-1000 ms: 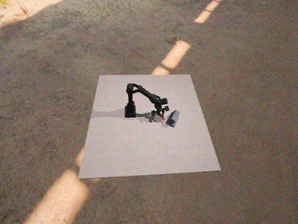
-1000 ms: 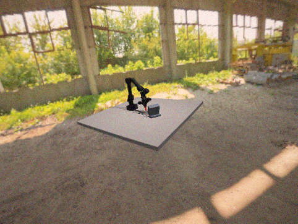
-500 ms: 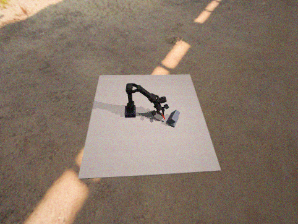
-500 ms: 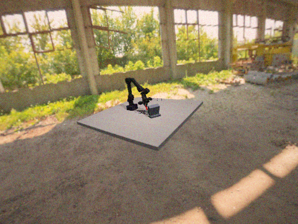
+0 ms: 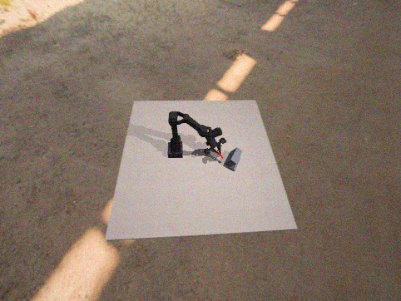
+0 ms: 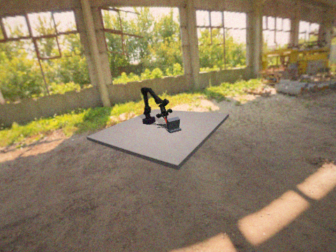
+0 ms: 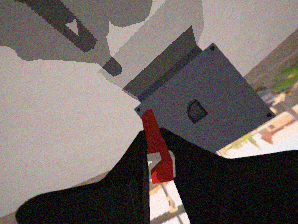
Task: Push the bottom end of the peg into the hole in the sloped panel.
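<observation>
The sloped panel is 11 cm ahead of my gripper tip, 1 cm to the right of it and 2 cm below it. The rest, counted from my gripper tip: red peg 1 cm behind, 1 cm to the left, 1 cm above.
</observation>
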